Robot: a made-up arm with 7 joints.
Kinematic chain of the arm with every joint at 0, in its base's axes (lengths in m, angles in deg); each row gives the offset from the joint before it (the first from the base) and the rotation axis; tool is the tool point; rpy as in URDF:
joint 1: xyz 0 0 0.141 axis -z
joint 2: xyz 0 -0.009 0.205 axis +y
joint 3: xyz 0 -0.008 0.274 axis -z
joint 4: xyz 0 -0.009 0.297 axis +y
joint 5: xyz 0 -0.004 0.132 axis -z
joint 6: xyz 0 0 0.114 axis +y
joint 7: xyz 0 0 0.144 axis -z
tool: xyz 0 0 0 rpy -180 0 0
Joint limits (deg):
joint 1: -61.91..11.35
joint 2: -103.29..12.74
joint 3: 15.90..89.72
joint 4: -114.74..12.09
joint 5: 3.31..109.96
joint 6: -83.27..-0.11
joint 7: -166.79..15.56
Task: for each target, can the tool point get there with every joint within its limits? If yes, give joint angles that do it. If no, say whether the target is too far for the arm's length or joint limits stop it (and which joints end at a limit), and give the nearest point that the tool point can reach.
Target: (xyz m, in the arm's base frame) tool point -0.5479 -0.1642 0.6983
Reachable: yes | joints -52.22 -38.87 59.63 -90.14 86.87 -28.14 -119.68
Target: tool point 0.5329 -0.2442 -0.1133
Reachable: no: joint limits stop it (at a limit: joint 1, joint 2, joint 3, joint 4, joint 5) | nearest point -0.1642 -0.2096 0.0326 | short by 0.713 m
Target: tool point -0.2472 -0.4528 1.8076
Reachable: no: too far | nearest point -0.1533 -0.2809 1.2526 | short by 0.589 m
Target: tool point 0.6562 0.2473 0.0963
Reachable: no: joint limits stop it (at a limit: joint 1, joint 2, joint 3, joint 4) | nearest point 0.2141 0.1949 0.6904 | short by 0.742 m
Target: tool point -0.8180 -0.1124 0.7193
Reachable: yes | joints -17.87 -53.84 40.72 -38.02 86.95 -7.48 -126.26
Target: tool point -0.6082 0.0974 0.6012
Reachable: yes | joints -23.17 -50.30 61.47 -82.23 45.65 -34.56 -23.45
